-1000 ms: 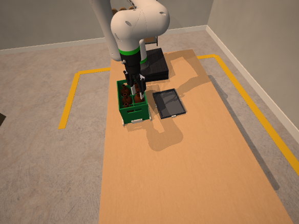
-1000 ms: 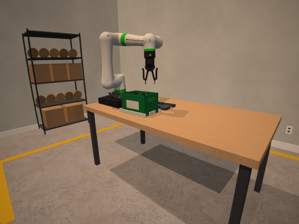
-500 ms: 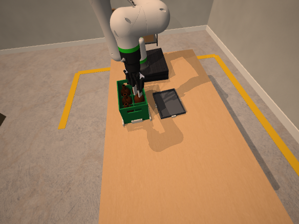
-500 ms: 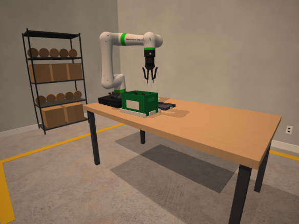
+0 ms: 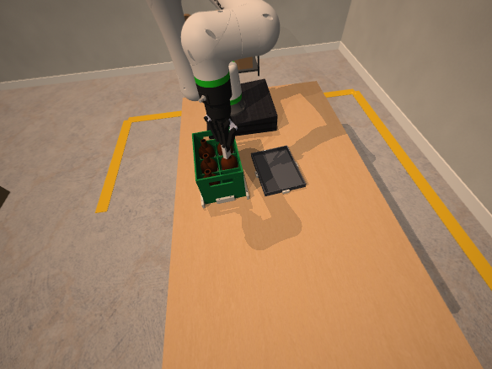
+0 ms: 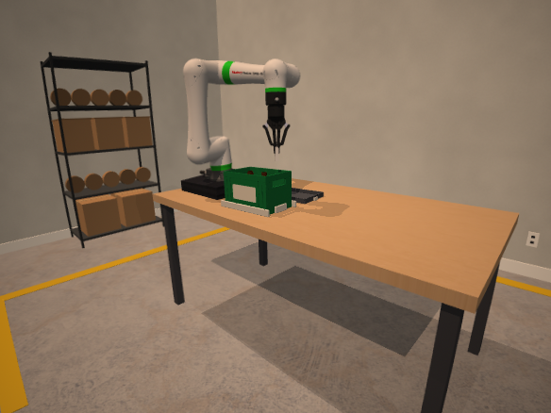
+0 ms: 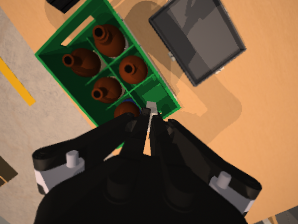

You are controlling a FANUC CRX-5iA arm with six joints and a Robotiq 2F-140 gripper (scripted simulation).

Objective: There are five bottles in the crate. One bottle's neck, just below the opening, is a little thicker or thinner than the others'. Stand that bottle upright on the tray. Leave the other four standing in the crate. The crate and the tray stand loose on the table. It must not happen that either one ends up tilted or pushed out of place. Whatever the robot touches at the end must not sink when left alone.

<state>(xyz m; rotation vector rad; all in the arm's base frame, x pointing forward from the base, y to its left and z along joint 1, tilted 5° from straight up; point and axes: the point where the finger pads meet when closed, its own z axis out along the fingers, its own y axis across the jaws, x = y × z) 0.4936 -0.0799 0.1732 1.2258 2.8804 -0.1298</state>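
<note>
Right now the glass bottle is 180 mm behind my hand and 170 mm below it. Round my hand: dark grey tray: 50 mm behind, 220 mm to the left, 240 mm below; green crate: 90 mm behind, 40 mm to the right, 170 mm below.
</note>
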